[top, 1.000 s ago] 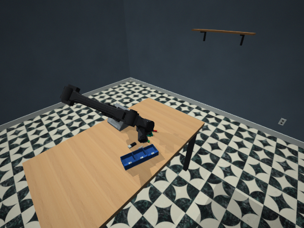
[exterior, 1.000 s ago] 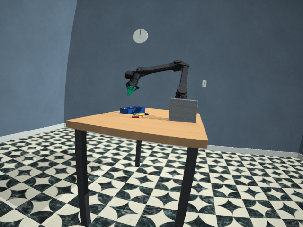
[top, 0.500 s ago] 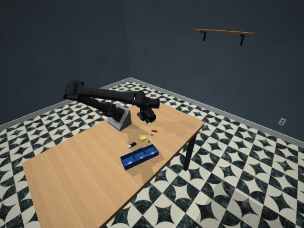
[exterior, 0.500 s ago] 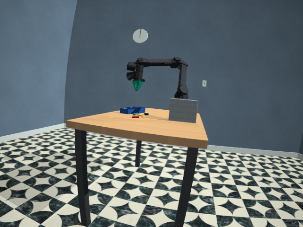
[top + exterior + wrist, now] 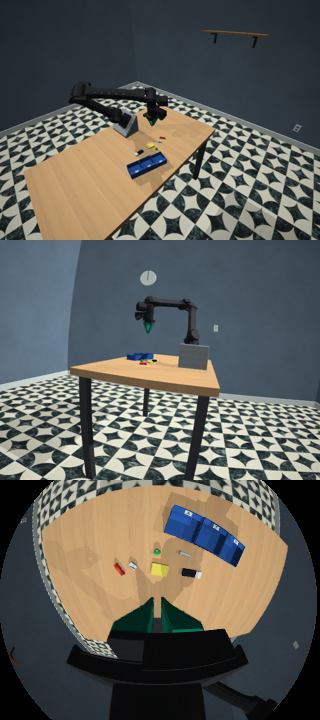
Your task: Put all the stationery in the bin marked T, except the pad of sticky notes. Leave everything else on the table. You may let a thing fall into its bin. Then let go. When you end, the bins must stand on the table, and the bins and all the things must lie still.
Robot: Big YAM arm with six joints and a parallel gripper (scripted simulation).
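The blue bin is 90 mm ahead of my hand, 150 mm to the right of it and 200 mm below it. The rest, counted from my hand: small green item (30 mm ahead, 210 mm below); sticky notes (30 mm behind, 10 mm to the right, 210 mm below); white object (10 mm behind, 70 mm to the left, 210 mm below).
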